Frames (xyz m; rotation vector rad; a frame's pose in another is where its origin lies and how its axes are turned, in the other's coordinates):
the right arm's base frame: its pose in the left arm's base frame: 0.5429 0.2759 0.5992 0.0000 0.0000 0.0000
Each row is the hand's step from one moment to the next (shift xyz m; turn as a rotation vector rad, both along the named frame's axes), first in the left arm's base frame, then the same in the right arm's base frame.
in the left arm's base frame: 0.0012 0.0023 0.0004 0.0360 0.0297 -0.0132
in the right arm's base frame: 0.0012 0.0023 0.0004 0.0360 0.0297 -0.0132
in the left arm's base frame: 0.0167 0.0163 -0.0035 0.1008 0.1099 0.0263
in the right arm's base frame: 0.0167 0.0163 -0.0035 0.1008 0.1099 0.0263
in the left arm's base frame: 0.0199 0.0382 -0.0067 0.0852 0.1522 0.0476
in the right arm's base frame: 0.0199 0.0382 -0.0067 0.0852 0.1522 0.0476
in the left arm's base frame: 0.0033 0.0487 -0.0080 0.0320 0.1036 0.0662
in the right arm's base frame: 0.0033 0.0487 -0.0080 0.0320 0.1036 0.0662
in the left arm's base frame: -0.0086 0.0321 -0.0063 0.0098 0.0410 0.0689
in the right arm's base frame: -0.0086 0.0321 -0.0063 0.0098 0.0410 0.0689
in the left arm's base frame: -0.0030 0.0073 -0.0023 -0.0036 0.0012 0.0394
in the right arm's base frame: -0.0030 0.0073 -0.0023 -0.0036 0.0012 0.0394
